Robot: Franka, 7 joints.
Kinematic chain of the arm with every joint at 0, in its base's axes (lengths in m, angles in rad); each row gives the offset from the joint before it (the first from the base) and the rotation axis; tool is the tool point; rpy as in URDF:
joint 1: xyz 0 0 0.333 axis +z
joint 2: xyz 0 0 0 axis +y
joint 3: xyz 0 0 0.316 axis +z
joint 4: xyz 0.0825 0 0 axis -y
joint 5: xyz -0.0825 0 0.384 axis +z
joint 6: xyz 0 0 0 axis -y
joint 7: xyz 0.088 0 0 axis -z
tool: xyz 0 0 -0.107 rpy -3.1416 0 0
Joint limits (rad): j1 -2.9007..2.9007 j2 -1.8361..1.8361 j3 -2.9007..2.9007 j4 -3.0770..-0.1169 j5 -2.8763..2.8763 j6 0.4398..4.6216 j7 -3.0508..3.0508
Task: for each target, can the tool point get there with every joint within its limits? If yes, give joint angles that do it. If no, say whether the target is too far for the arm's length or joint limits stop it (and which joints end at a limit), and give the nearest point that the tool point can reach.
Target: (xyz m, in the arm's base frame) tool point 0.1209 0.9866 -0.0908
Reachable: no: too far | nearest point 0.0960 0.7833 -0.0035 | short by 0.223 m
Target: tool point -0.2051 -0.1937 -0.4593
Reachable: no: joint limits stop it (at a limit: joint 2) | nearest point -0.2052 -0.1938 -0.3608 | short by 0.099 m
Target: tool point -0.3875 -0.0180 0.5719
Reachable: yes | joints 2.1985 -0.5981 0.8822 -2.6695 0.2465 4.0638 0.1201
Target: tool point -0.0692 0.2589 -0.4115
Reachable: no: joint limits stop it (at a limit: joint 2) | nearest point -0.0695 0.2602 -0.3606 | short by 0.051 m
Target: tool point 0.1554 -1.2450 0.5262
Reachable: no: too far | nearest point 0.1050 -0.8414 0.4636 | short by 0.412 m
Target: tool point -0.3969 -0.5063 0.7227
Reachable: yes | joints -1.4396 0.8204 -1.7494 -0.9822 -2.0512 3.4500 1.6916
